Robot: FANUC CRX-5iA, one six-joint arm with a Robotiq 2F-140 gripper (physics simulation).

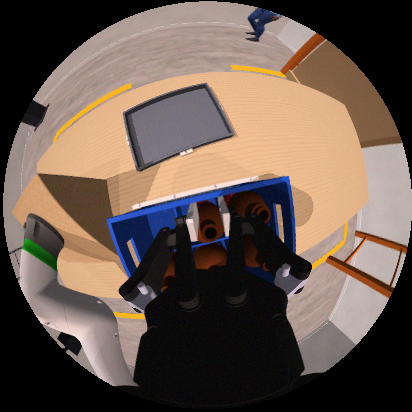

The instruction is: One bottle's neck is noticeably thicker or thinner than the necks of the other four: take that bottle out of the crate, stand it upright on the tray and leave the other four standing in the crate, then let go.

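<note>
My gripper is shut on a brown bottle, with one pale pad on each side. That bottle is upright in the middle compartment of the far row of the blue crate; whether its base is off the crate floor cannot be told. Another brown bottle stands to the right of the right pad. In the near row a middle bottle, a right bottle and a left bottle show partly, hidden by the gripper's fingers and body. The grey tray lies beyond the crate.
The wooden table carries crate and tray. A brown box-like block stands left of the crate. The white robot arm is at lower left. An orange frame is beyond the table on the right, and a person stands far back.
</note>
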